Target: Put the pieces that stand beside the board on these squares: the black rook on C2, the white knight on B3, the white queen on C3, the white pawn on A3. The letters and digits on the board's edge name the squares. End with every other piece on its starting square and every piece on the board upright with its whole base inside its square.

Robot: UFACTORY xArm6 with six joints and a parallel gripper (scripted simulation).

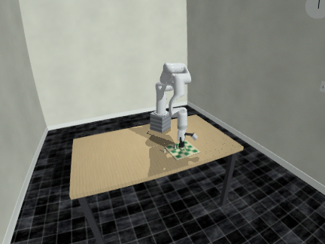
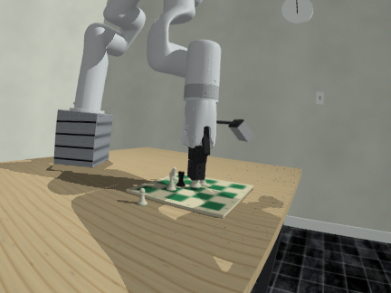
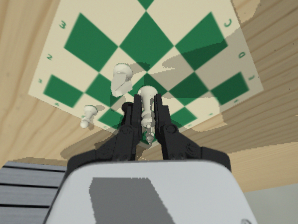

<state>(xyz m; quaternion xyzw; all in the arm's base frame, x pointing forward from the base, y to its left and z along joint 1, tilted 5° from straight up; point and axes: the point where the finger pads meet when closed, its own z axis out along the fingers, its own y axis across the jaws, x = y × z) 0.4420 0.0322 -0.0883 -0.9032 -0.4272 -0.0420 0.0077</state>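
Now: hand 5 cm above the chessboard. Round my hand: white knight (4 cm to the right, 3 cm behind, 2 cm below); then black rook (4 cm behind, 3 cm below).
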